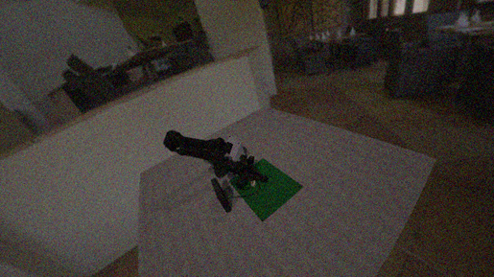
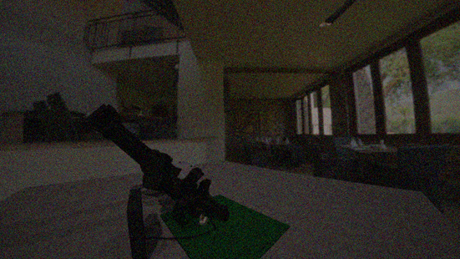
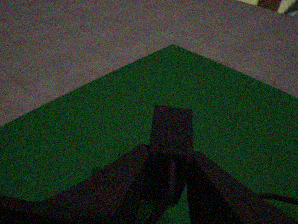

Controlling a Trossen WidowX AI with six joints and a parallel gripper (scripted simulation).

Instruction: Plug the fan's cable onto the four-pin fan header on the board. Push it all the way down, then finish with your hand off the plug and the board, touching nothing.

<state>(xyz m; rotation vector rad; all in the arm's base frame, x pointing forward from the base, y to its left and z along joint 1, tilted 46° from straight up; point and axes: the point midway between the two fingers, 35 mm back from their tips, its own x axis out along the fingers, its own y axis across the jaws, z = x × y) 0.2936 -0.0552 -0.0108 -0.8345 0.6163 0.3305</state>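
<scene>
Right now my gripper tip is 1 cm short of the fan plug and 1 cm above it. From my gripper tip the other things lie so: green board (1 cm ahead, 1 cm to the right, 5 cm below); black fan (5 cm behind, 20 cm to the right, 2 cm above).
</scene>
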